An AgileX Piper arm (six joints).
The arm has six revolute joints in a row. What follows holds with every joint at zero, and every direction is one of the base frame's.
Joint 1 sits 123 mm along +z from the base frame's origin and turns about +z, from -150 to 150 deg.
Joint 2 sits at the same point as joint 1 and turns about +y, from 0 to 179.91 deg.
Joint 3 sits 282.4 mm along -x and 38.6 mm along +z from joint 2 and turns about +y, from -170 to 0 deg.
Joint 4 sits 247.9 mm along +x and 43.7 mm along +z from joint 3 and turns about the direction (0.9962, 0, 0.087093), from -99.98 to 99.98 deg.
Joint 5 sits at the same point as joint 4 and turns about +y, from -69.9 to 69.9 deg.
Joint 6 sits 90.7 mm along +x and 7.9 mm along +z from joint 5 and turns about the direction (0.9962, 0, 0.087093), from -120 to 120 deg.
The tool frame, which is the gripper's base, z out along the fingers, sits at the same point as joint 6; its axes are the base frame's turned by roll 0, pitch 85.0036 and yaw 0 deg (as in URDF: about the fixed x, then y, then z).
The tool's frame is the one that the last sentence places.
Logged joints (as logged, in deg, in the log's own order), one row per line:
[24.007 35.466 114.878 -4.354 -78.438 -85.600]
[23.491 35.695 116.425 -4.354 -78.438 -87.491]
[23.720 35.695 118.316 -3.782 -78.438 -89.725]
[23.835 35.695 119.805 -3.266 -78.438 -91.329]
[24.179 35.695 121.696 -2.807 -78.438 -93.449]
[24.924 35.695 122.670 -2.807 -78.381 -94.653]
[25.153 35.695 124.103 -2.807 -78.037 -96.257]
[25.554 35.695 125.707 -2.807 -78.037 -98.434]
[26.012 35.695 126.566 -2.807 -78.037 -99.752]
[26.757 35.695 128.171 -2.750 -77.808 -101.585]
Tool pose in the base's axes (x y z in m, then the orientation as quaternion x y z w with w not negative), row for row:
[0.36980 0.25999 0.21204 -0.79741 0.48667 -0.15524 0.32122]
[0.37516 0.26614 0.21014 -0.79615 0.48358 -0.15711 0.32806]
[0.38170 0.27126 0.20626 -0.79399 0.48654 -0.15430 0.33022]
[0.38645 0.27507 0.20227 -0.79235 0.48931 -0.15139 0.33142]
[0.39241 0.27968 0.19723 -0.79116 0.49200 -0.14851 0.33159]
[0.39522 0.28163 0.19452 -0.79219 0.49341 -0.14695 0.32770]
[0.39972 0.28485 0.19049 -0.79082 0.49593 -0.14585 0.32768]
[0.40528 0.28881 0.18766 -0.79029 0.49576 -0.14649 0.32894]
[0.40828 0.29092 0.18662 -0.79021 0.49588 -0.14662 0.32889]
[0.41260 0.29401 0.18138 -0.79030 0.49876 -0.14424 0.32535]
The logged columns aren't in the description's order. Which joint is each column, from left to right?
Columns, left to right: joint 5, joint 1, joint 2, joint 4, joint 6, joint 3.
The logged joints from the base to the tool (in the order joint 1, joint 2, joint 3, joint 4, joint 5, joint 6), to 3 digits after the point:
[35.466 114.878 -85.600 -4.354 24.007 -78.438]
[35.695 116.425 -87.491 -4.354 23.491 -78.438]
[35.695 118.316 -89.725 -3.782 23.720 -78.438]
[35.695 119.805 -91.329 -3.266 23.835 -78.438]
[35.695 121.696 -93.449 -2.807 24.179 -78.438]
[35.695 122.670 -94.653 -2.807 24.924 -78.381]
[35.695 124.103 -96.257 -2.807 25.153 -78.037]
[35.695 125.707 -98.434 -2.807 25.554 -78.037]
[35.695 126.566 -99.752 -2.807 26.012 -78.037]
[35.695 128.171 -101.585 -2.750 26.757 -77.808]

